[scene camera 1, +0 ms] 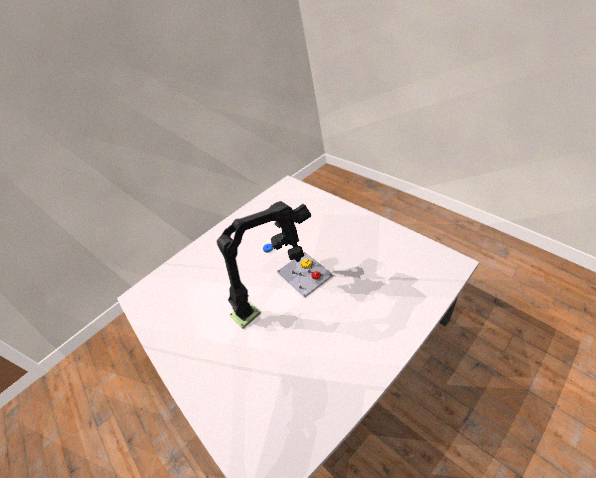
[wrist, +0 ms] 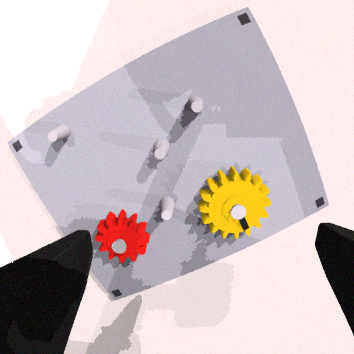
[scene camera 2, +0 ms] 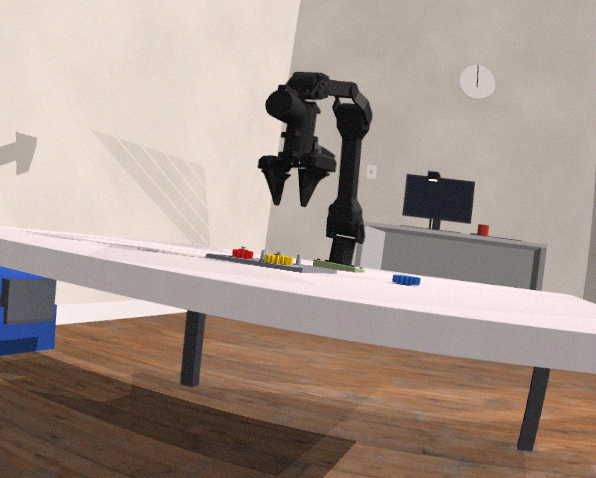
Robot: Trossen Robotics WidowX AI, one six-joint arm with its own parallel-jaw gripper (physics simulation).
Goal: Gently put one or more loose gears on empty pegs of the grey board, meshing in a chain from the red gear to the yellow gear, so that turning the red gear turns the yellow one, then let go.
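Where they show: gripper, fingertip midpoint: (wrist: 207, 240) (scene camera 2: 289, 206); arm's base at its link origin: (scene camera 1: 244, 312) (scene camera 2: 339, 264).
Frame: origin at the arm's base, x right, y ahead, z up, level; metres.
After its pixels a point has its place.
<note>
The grey board (scene camera 1: 305, 291) {x 0.147, y 0.242, z -0.005 m} (wrist: 270, 85) {x -0.025, y 0.311, z -0.005 m} lies flat on the table. The red gear (scene camera 1: 316, 275) {x 0.141, y 0.330, z 0.011 m} (scene camera 2: 243, 253) {x 0.123, y 0.353, z 0.004 m} (wrist: 131, 234) {x 0.120, y 0.335, z 0.010 m} and larger yellow gear (scene camera 1: 306, 263) {x 0.055, y 0.359, z 0.012 m} (scene camera 2: 278, 259) {x 0.040, y 0.389, z 0.003 m} (wrist: 220, 200) {x 0.053, y 0.353, z 0.010 m} sit on its pegs, apart from each other. Several pegs are empty; one empty peg (wrist: 167, 206) {x 0.085, y 0.333, z 0.011 m} stands between the two gears, others (wrist: 160, 150) {x 0.062, y 0.298, z 0.016 m} (wrist: 196, 105) {x 0.027, y 0.289, z 0.016 m} (wrist: 60, 133) {x 0.110, y 0.247, z 0.011 m} farther off. The loose blue gear (scene camera 1: 268, 247) {x -0.189, y 0.338, z 0.005 m} (scene camera 2: 406, 279) {x -0.199, y 0.363, z -0.002 m} lies flat on the table beside the board; it does not show in the wrist view. My gripper (scene camera 2: 290, 205) {x 0.052, y 0.320, z 0.109 m} (wrist: 207, 240) {x 0.052, y 0.320, z 0.109 m} is open and empty, high above the board.
The arm's green base plate (scene camera 1: 243, 316) {x 0.020, y -0.019, z 0.011 m} (scene camera 2: 352, 267) {x -0.042, y 0.054, z -0.002 m} is on the white table (scene camera 1: 310, 360) {x 0.372, y 0.012, z -0.013 m} (scene camera 2: 150, 265) {x 0.075, y 0.814, z -0.013 m}, near the board. A grey cabinet (scene camera 2: 450, 262) with a monitor (scene camera 2: 438, 198) and a red cup (scene camera 2: 483, 230) stands beyond the table.
</note>
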